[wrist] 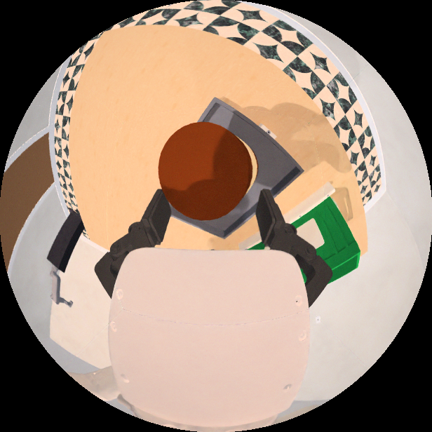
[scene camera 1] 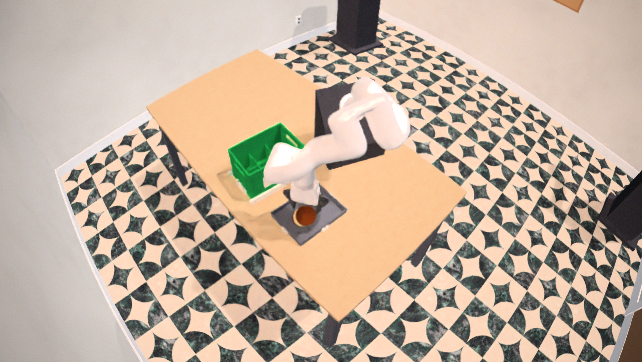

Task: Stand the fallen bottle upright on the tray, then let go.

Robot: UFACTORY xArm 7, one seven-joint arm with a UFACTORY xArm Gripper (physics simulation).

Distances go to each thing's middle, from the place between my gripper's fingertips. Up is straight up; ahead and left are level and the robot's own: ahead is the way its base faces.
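Relative to the brown bottle point(wrist: 204, 170), my hand is 5 cm above it and 1 cm short of it.
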